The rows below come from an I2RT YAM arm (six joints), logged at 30 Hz.
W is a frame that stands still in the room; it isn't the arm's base.
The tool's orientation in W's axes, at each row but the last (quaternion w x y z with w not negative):
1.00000, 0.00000, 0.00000, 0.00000
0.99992, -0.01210, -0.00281, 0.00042
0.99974, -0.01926, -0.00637, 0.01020
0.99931, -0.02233, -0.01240, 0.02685
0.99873, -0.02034, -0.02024, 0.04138
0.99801, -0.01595, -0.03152, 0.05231
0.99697, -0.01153, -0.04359, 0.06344
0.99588, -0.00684, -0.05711, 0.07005
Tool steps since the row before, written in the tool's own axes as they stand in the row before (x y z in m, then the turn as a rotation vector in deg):
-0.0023, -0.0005, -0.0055, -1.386, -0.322, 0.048
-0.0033, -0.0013, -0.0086, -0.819, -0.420, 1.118
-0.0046, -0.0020, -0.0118, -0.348, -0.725, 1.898
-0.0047, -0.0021, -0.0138, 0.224, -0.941, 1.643
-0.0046, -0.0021, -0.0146, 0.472, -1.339, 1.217
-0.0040, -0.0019, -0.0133, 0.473, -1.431, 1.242
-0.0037, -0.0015, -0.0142, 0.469, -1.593, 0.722
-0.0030, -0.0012, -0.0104, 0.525, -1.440, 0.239
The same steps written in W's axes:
-0.0023, -0.0005, -0.0055, -1.386, -0.322, 0.048
-0.0033, -0.0015, -0.0086, -0.825, -0.394, 1.123
-0.0044, -0.0025, -0.0118, -0.358, -0.659, 1.920
-0.0042, -0.0030, -0.0138, 0.231, -0.854, 1.689
-0.0038, -0.0030, -0.0147, 0.528, -1.246, 1.290
-0.0029, -0.0027, -0.0134, 0.537, -1.337, 1.318
-0.0022, -0.0022, -0.0144, 0.600, -1.507, 0.805
-0.0016, -0.0017, -0.0106, 0.689, -1.351, 0.328

